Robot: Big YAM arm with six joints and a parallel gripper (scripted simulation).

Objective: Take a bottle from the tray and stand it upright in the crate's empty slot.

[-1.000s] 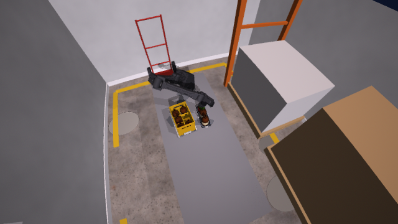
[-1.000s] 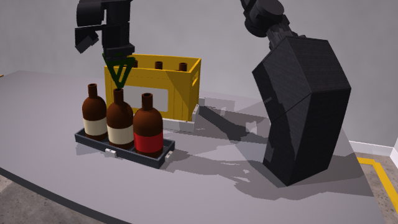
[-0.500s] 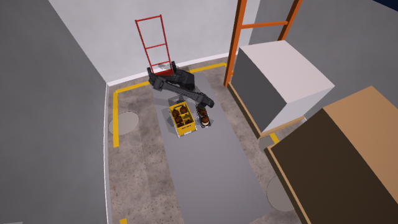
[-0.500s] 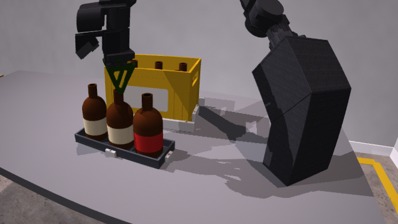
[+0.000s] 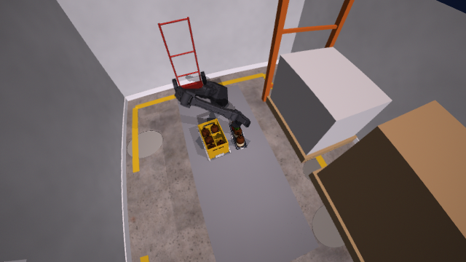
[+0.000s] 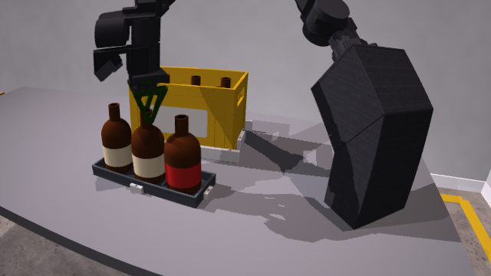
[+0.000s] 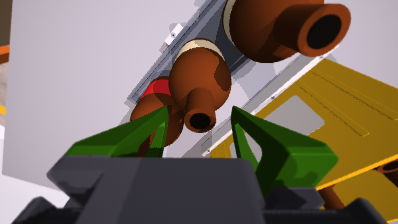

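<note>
Right now my hand is 14 cm above the dark tray. Also, from my hand: yellow crate: 22 cm to the right, 7 cm below, 7 cm behind.
</note>
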